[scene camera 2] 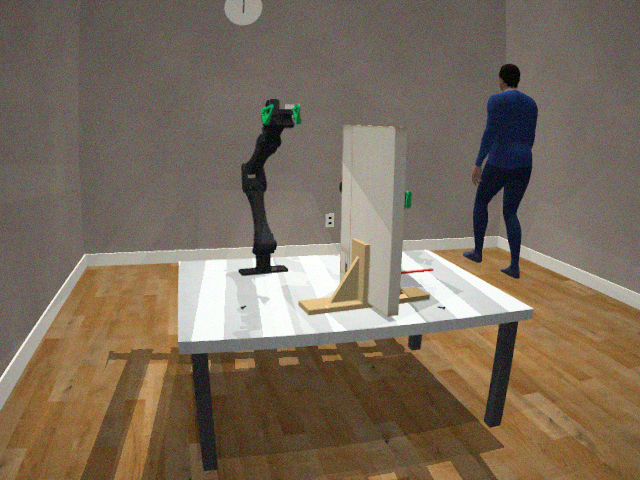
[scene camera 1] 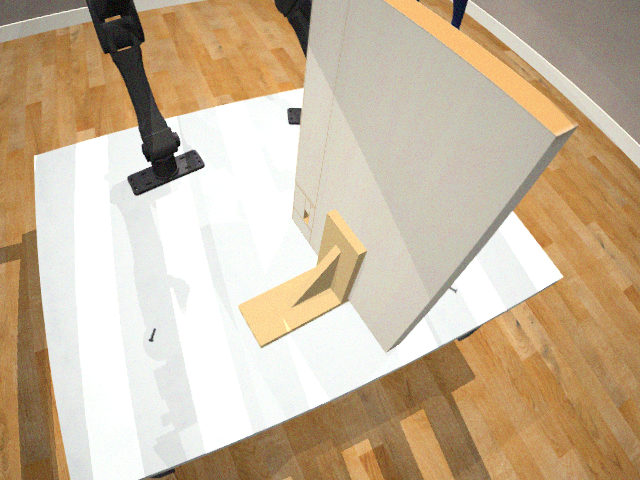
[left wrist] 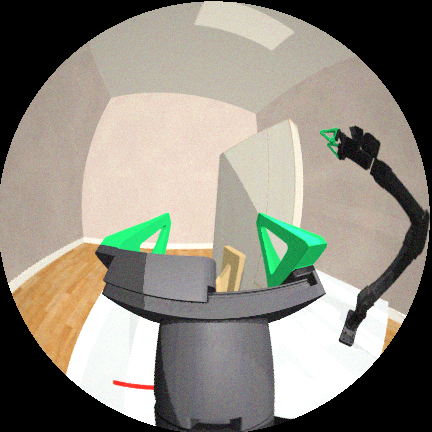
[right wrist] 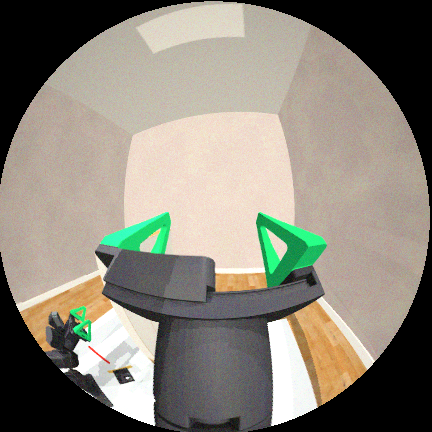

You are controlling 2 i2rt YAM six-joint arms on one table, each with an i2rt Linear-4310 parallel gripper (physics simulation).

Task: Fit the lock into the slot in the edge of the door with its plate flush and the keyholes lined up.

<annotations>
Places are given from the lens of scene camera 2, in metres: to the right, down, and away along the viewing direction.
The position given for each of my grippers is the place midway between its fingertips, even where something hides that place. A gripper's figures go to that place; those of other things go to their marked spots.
my right gripper (scene camera 2: 286, 105): -0.12, -0.47, 1.79
door (scene camera 2: 374, 157): 0.17, -0.26, 1.65
</annotations>
